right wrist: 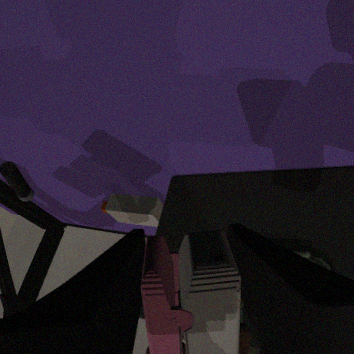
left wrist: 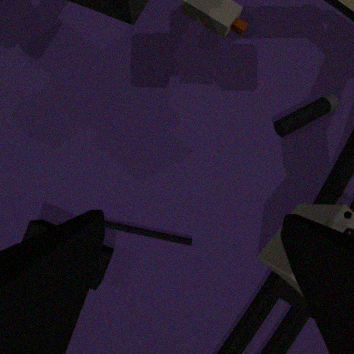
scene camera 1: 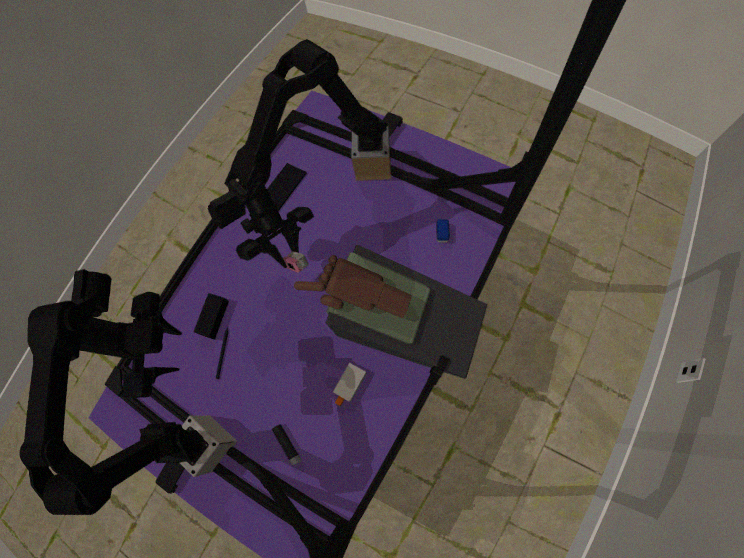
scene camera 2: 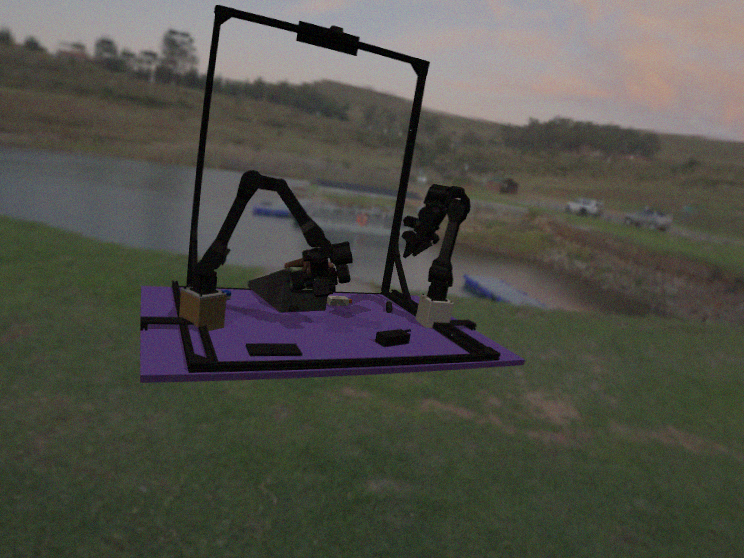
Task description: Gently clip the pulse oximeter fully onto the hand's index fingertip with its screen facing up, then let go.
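Note:
The brown hand lies on the green pad, its index finger pointing left in scene camera 1. The pink and grey pulse oximeter is between the fingers of my right gripper, which is shut on it. In scene camera 1 it shows above the index fingertip in the picture, apart from it. Its screen cannot be made out. In scene camera 2 the right arm hides most of the hand. My left gripper is open and empty, far from the hand.
A dark wedge stand bears the pad. A white box with an orange end, a black cylinder, a blue block, a black box, a thin rod and a black slab lie around.

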